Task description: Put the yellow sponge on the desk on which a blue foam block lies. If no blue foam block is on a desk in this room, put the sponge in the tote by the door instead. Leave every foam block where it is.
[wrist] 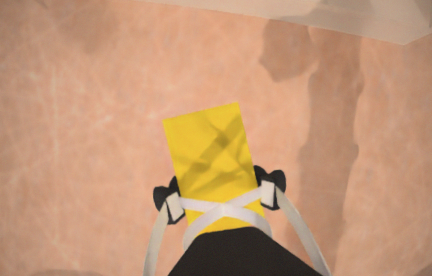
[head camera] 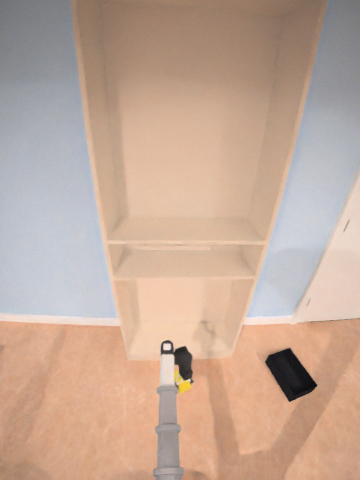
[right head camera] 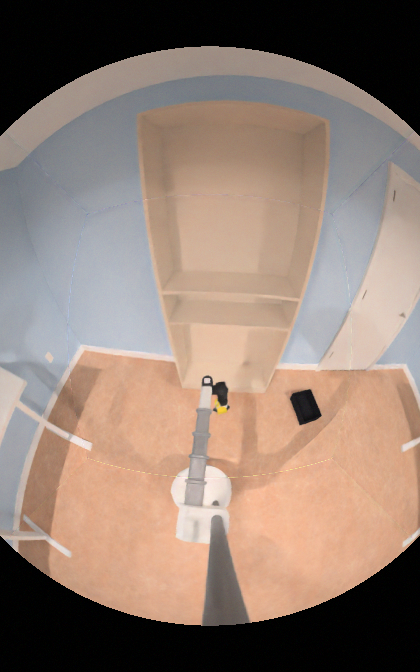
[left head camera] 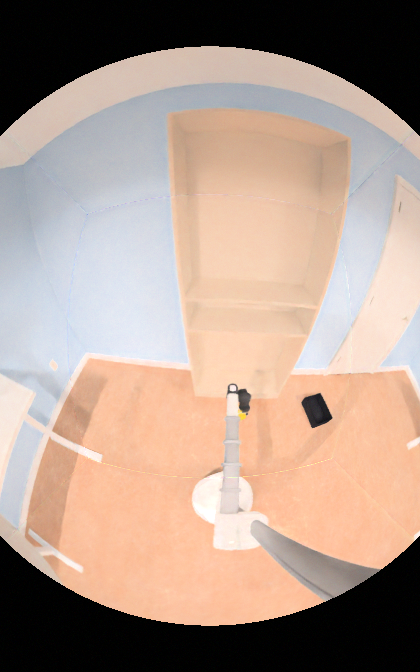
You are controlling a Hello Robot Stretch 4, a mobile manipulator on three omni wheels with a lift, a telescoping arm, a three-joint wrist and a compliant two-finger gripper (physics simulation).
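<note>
The yellow sponge (head camera: pixel 184 386) (left head camera: pixel 243 415) (right head camera: pixel 221 409) (wrist: pixel 212 150) is between the fingers of my gripper (wrist: pixel 219 184), which is shut on it. In the wrist view the sponge extends forward past the fingertips, and a shadow lies on the floor apart from it, so it is held above the floor. The black tote (head camera: pixel 303 391) (left head camera: pixel 323 422) (right head camera: pixel 310 419) stands on the floor to the right of the gripper, near the door (head camera: pixel 335 270) (left head camera: pixel 382 305) (right head camera: pixel 372 285). Part of a white desk-like top (left head camera: pixel 11 415) (right head camera: pixel 7 392) shows at the left edge. No blue foam block shows.
A tall beige shelf unit (head camera: pixel 106 175) (left head camera: pixel 330 225) (right head camera: pixel 155 200) stands against the blue wall straight ahead, its bottom close to the gripper. White floor-level feet (left head camera: pixel 90 454) (right head camera: pixel 80 442) reach in from the left. Another white foot (left head camera: pixel 414 443) (right head camera: pixel 411 444) shows at the right edge.
</note>
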